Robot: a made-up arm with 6 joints. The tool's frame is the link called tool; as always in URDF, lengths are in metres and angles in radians. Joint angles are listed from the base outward.
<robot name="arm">
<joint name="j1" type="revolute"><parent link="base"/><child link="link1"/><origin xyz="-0.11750 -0.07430 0.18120" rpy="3.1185 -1.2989 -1.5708"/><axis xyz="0 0 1"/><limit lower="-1.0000" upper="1.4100"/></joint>
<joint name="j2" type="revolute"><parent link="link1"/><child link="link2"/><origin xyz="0.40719 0.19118 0.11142" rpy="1.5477 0.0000 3.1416"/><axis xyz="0 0 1"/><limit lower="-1.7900" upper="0.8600"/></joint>
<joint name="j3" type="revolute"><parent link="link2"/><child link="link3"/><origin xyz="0.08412 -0.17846 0.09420" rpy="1.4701 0.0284 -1.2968"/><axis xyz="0 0 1"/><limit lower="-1.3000" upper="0.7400"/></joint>
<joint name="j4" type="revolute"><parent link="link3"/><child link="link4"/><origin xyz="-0.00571 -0.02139 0.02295" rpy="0.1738 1.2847 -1.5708"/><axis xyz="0 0 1"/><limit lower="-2.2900" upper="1.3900"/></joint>
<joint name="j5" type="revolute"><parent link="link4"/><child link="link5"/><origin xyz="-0.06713 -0.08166 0.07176" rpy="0.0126 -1.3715 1.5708"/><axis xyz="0 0 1"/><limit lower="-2.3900" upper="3.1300"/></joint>
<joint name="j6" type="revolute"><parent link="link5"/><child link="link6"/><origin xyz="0.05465 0.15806 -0.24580" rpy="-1.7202 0.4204 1.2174"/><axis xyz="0 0 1"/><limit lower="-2.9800" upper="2.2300"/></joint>
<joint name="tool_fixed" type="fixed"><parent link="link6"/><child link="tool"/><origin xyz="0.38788 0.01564 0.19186" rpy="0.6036 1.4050 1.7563"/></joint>
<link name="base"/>
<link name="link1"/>
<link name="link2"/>
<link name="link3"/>
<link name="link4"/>
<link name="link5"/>
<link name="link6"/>
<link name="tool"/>
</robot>
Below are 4 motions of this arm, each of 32 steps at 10 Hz.
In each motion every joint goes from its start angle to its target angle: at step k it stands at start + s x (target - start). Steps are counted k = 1, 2, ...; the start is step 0. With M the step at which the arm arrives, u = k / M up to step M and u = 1 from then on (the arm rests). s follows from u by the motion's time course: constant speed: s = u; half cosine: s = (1 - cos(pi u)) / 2; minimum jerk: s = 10 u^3 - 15 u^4 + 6 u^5.
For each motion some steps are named. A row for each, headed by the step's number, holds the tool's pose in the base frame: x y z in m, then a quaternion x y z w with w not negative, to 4 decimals.
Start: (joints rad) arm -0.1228 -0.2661 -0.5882 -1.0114 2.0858 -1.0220
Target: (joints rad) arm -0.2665 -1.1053 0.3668 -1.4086 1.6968 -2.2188
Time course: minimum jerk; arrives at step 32
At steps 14, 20, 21, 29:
14: -0.6707 -0.2487 0.6637 -0.3105 -0.6510 0.0772 0.6883
20: -0.4811 -0.3961 0.6906 -0.0259 -0.6632 0.1818 0.7255
21: -0.4505 -0.4088 0.6882 0.0132 -0.6638 0.1951 0.7219
29: -0.3169 -0.4378 0.6713 0.1715 -0.6639 0.2485 0.6842

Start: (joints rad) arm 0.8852 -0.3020 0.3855 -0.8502 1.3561 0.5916
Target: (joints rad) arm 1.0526 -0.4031 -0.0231 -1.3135 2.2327 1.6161
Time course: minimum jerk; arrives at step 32
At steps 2, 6, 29, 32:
2: -0.5493 0.4630 -0.1619 0.5554 0.3727 0.7428 0.0293
6: -0.5096 0.4607 -0.1556 0.5435 0.3515 0.7603 0.0545
29: -0.1028 0.1488 0.1870 0.1616 -0.0566 0.8868 0.4293
32: -0.1030 0.1460 0.1897 0.1582 -0.0589 0.8865 0.4308

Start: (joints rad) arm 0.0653 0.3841 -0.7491 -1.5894 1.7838 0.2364
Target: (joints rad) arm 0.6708 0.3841 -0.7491 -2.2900 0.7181 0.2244
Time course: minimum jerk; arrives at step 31
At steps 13, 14, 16, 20, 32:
13: -0.4109 0.0386 -0.2147 0.9107 -0.0964 0.1144 0.3849
14: -0.3778 0.0386 -0.2263 0.9025 -0.1453 0.1166 0.3883
16: -0.3082 0.0274 -0.2452 0.8785 -0.2452 0.1215 0.3916
20: -0.1836 -0.0330 -0.2609 0.8081 -0.4268 0.1305 0.3845
32: -0.0842 -0.1465 -0.2524 0.6989 -0.6033 0.1369 0.3589

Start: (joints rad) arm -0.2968 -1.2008 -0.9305 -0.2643 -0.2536 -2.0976
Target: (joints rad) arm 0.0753 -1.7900 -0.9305 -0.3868 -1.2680 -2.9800
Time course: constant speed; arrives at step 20
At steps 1, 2, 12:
1: -0.3881 -0.5200 0.9547 0.5375 0.3685 -0.5339 0.5389
2: -0.4017 -0.5219 0.9392 0.5629 0.3795 -0.5324 0.5057
12: -0.4980 -0.5301 0.8375 0.6954 0.5109 -0.4819 0.1524

